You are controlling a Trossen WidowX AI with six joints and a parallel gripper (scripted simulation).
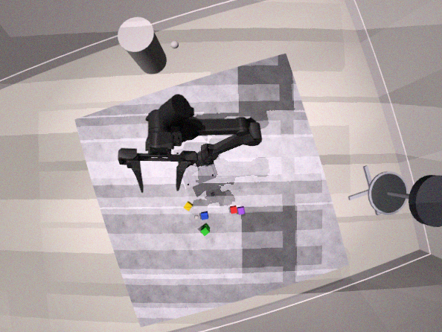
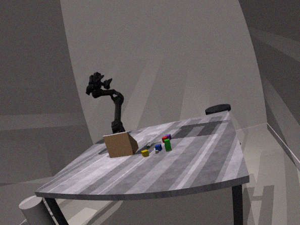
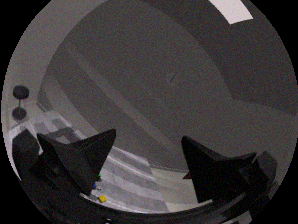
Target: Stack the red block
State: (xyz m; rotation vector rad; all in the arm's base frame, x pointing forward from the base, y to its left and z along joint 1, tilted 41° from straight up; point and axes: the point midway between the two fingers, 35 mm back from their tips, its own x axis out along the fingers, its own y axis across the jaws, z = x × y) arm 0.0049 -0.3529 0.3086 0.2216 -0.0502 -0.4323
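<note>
The red block is 55 cm below my gripper tip, 25 cm ahead of it and 13 cm to the left of it. The rest, counted from my gripper tip: purple block (54 cm below, 27 cm ahead, 16 cm to the left); yellow block (54 cm below, 13 cm ahead, 10 cm to the right); blue block (55 cm below, 22 cm ahead, 3 cm to the right).
</note>
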